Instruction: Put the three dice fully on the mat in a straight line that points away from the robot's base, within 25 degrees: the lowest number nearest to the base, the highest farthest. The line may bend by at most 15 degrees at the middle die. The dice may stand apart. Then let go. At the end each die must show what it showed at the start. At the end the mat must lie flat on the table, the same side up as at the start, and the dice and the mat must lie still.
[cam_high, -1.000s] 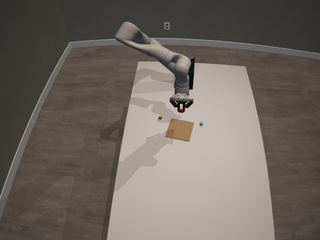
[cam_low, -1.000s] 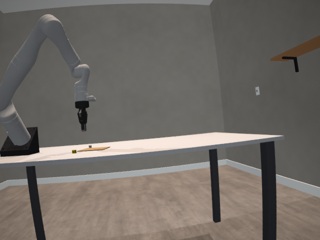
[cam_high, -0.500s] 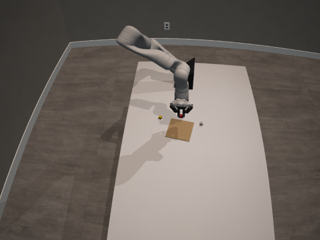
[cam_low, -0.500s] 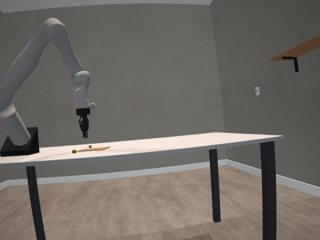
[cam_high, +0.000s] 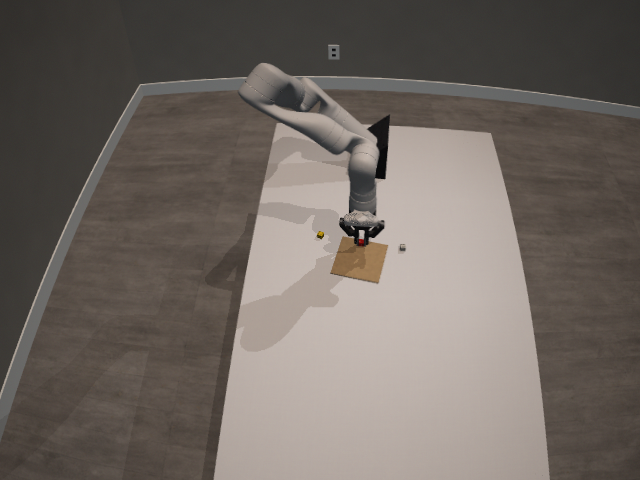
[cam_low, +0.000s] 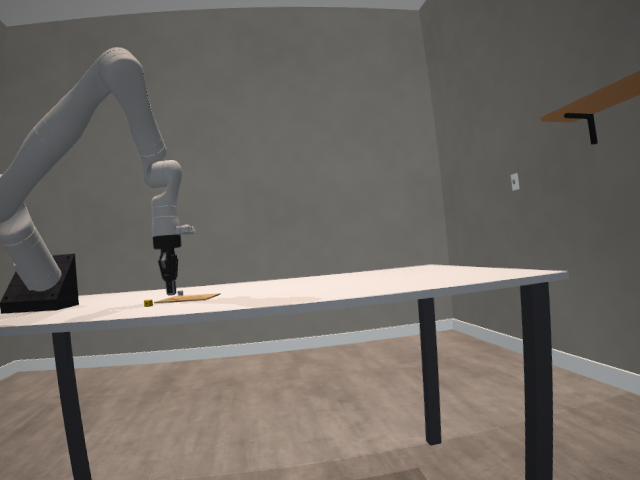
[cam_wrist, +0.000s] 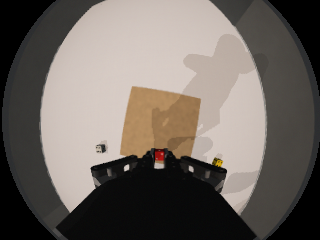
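My gripper is now 5 cm short of the square mat, 1 cm to the left of it and 3 cm above it. Round my hand: yellow die: 5 cm behind, 12 cm to the right, 3 cm below; then red die: 1 cm below; then white die: 2 cm ahead, 12 cm to the left, 3 cm below.
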